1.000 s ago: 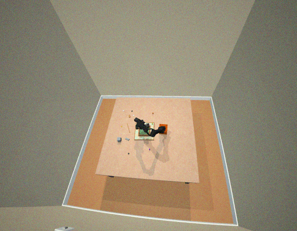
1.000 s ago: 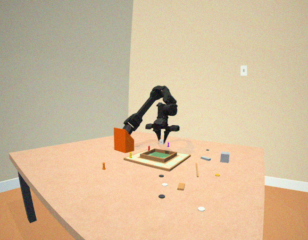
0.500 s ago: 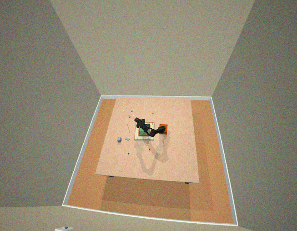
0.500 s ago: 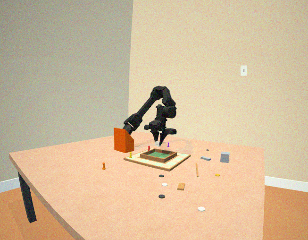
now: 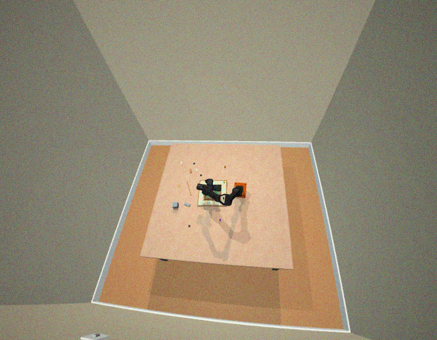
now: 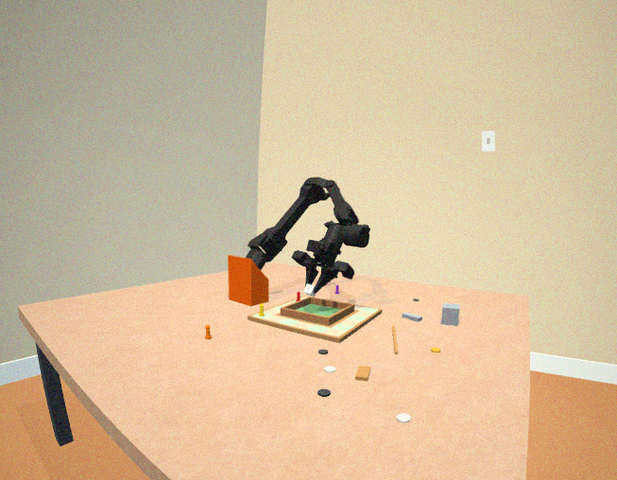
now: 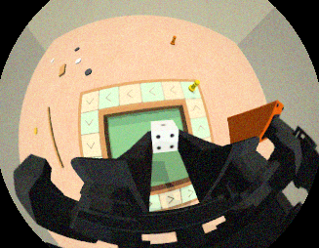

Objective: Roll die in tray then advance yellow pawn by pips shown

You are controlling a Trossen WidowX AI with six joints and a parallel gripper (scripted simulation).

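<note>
Right now my gripper tip is 100 mm to the left of the yellow pawn, 90 mm past it and 50 mm above it. From my gripper tip the other things lie so: tray (70 mm below, 20 mm to the left, 10 mm ahead); then white die (right at my gripper tip); then red pawn (100 mm behind, 80 mm to the left, 50 mm below).
</note>
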